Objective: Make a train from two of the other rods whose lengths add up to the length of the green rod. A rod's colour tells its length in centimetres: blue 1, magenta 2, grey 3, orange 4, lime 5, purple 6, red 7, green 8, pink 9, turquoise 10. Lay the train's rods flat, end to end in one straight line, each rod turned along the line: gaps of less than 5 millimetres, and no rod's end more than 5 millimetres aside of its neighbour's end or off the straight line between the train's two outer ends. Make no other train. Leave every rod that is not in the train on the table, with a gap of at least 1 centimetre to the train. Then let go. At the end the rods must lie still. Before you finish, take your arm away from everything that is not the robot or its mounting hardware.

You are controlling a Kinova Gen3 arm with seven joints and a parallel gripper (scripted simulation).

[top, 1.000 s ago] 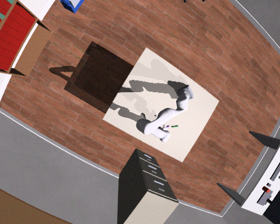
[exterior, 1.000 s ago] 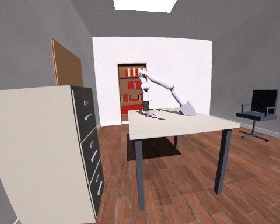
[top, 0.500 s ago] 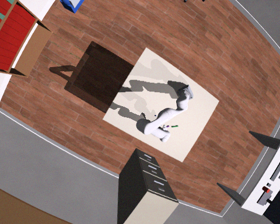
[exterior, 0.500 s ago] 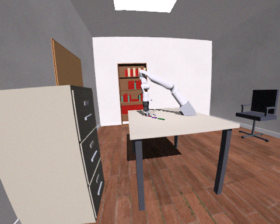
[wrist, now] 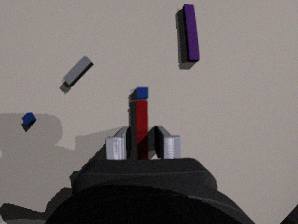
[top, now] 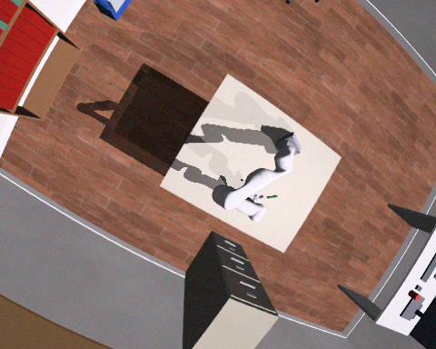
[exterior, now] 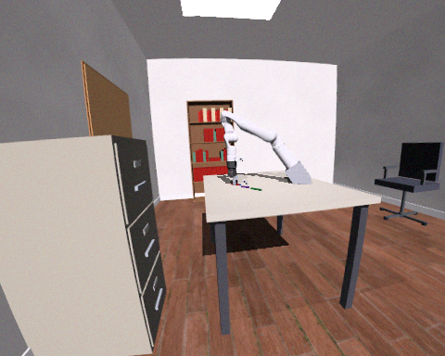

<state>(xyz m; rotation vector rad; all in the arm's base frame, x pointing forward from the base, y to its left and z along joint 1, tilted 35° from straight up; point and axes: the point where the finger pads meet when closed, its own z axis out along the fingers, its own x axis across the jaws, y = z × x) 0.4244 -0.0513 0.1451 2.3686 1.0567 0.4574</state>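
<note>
The red rod lies 1 cm below my hand. Also, from my hand: green rod 7 cm behind, 20 cm to the left, 1 cm below; then grey rod 9 cm behind, 1 cm to the left, 1 cm below; then purple rod 3 cm behind, 11 cm to the left, 1 cm below.
</note>
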